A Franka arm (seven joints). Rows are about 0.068 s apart.
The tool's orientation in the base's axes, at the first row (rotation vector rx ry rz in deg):
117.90 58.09 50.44
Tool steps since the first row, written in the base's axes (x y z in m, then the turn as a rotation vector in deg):
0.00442 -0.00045 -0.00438 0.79 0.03 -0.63
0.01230 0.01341 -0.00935 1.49 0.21 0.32
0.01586 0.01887 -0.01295 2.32 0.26 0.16
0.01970 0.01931 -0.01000 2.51 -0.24 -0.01
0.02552 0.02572 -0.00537 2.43 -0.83 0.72
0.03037 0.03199 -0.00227 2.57 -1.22 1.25
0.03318 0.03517 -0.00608 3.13 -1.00 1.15
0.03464 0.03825 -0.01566 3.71 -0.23 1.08
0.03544 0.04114 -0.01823 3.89 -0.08 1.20
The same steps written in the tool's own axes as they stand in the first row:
0.00051 -0.00155 0.00602 0.23 -0.21 0.96
0.01450 -0.00898 0.01129 0.96 0.73 0.95
0.01978 -0.01304 0.01462 1.35 0.90 1.68
0.02276 -0.00943 0.01594 0.98 1.08 2.06
0.03214 -0.00654 0.01631 0.64 1.90 1.76
0.04052 -0.00517 0.01679 0.52 2.56 1.68
0.04348 -0.00860 0.02026 0.94 2.59 2.12
0.04415 -0.01708 0.02583 1.84 2.40 2.41
0.04626 -0.02017 0.02710 2.09 2.49 2.45

